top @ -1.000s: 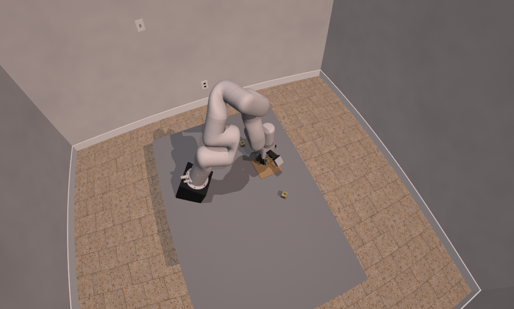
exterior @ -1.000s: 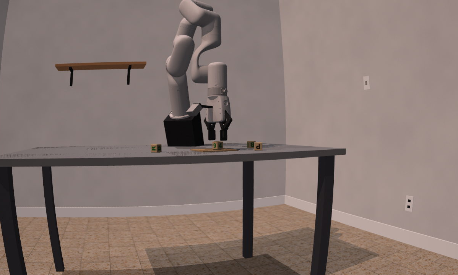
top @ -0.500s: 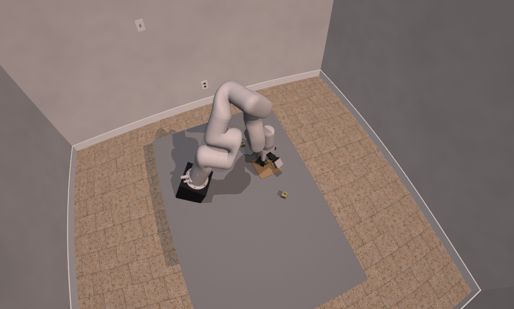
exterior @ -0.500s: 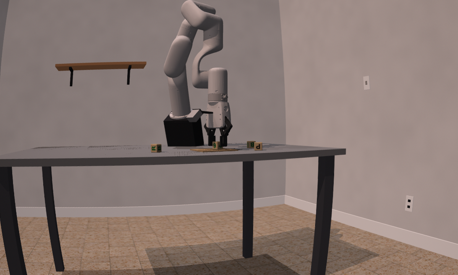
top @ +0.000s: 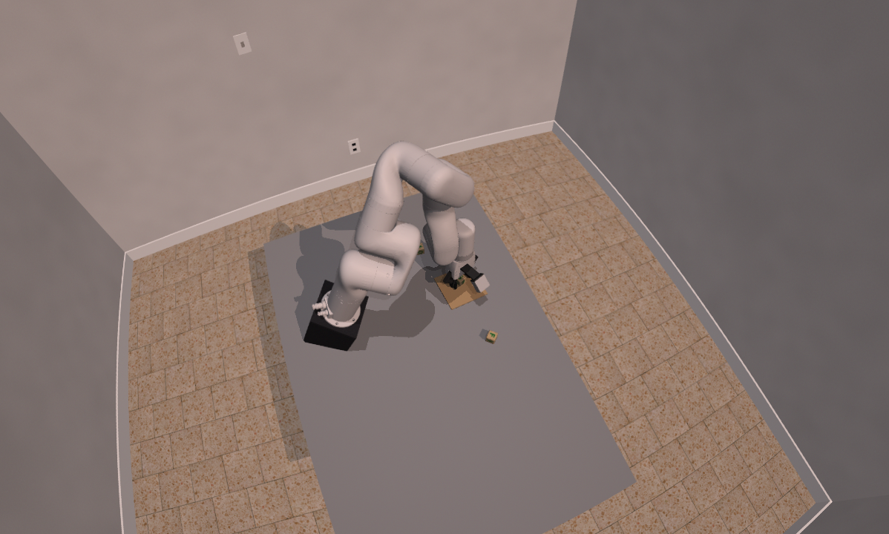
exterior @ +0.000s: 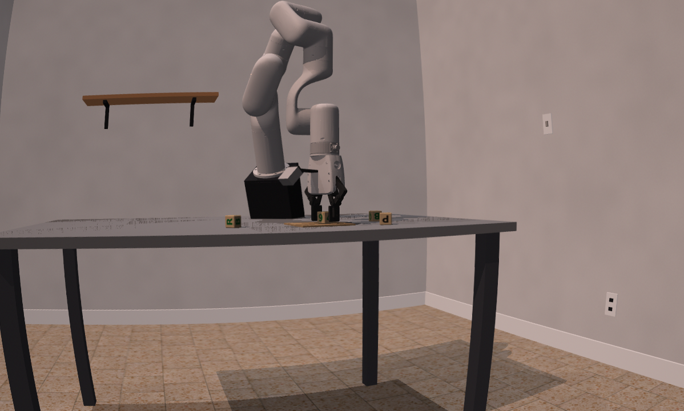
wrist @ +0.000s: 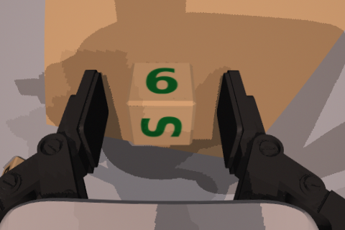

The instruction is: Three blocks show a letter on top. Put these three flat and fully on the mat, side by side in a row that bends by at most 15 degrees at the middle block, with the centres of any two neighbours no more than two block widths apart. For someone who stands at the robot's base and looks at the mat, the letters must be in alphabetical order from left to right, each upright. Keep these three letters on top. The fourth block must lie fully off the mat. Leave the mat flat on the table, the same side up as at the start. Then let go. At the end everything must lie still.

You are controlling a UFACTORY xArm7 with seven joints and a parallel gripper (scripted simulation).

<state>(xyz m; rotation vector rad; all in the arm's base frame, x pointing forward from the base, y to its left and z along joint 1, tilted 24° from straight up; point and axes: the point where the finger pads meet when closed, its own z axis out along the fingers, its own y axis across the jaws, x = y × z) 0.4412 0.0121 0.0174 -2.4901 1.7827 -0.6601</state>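
Now: the mat 1 cm behind my hand, 2 cm to the right of it and 2 cm below it. The rest, counted from my hand: wooden block (9 cm ahead, 13 cm to the left, 1 cm below).
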